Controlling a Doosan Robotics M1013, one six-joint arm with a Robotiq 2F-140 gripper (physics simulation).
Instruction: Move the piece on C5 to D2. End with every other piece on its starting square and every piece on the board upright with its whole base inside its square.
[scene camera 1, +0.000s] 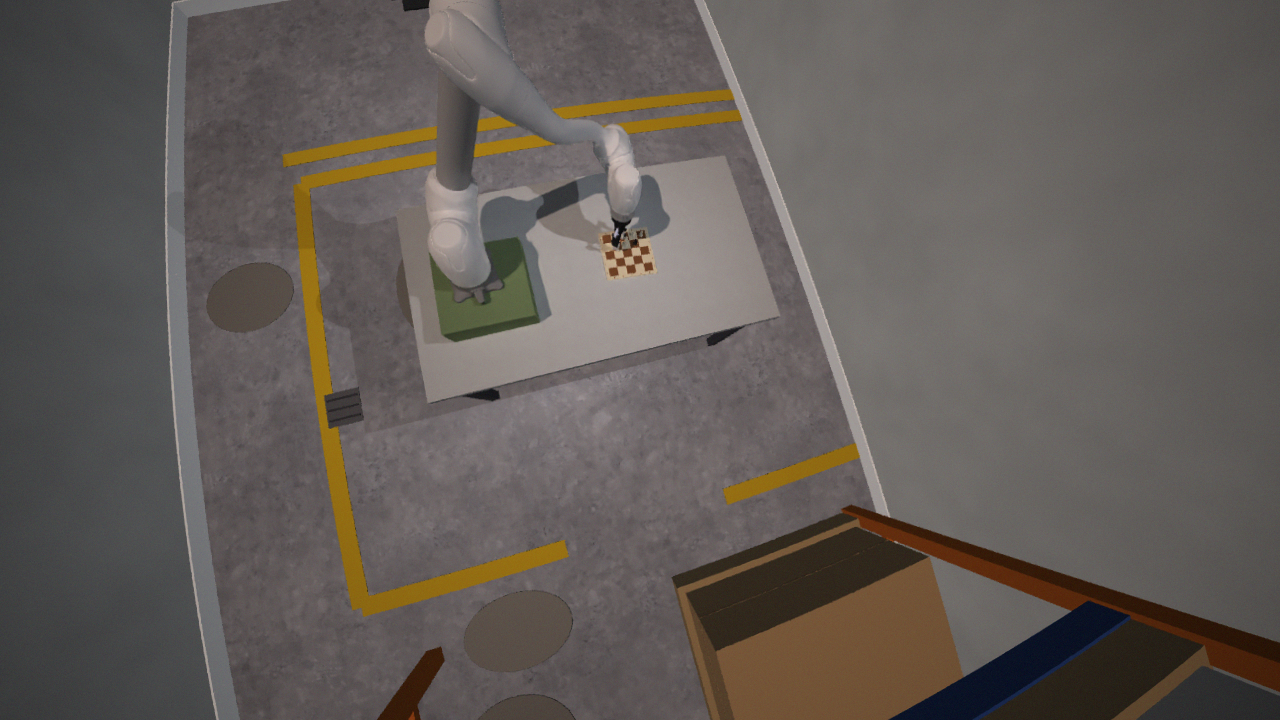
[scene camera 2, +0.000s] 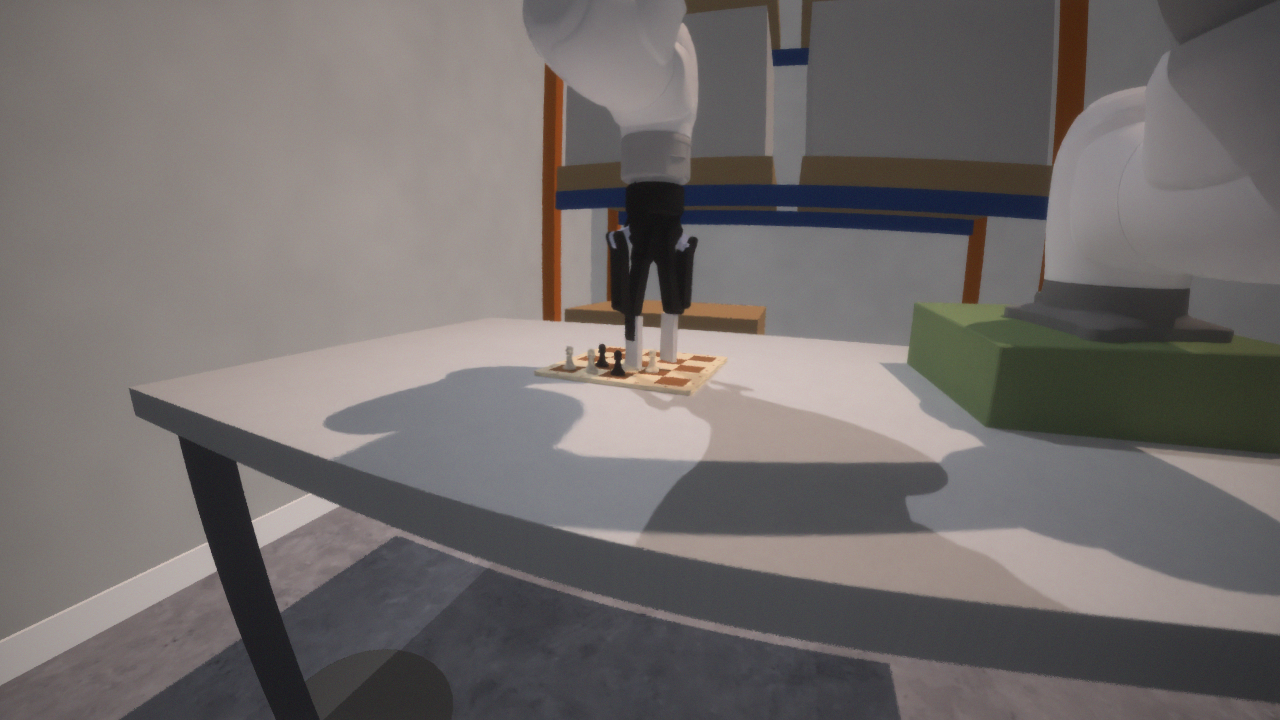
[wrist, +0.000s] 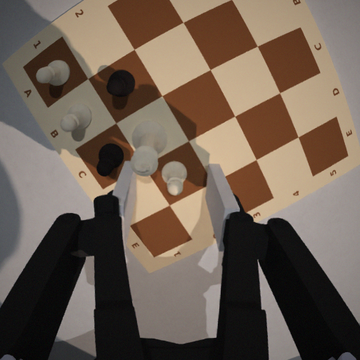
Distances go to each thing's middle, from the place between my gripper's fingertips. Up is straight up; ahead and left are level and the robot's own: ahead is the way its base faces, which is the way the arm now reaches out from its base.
The tall white piece (wrist: 149, 137) lies 3 cm ahead of my hand, 2 cm above it and 1 cm to the right of it. Round my hand: chessboard (scene camera 2: 684, 377) (5 cm to the right, 3 cm ahead, 2 cm below).
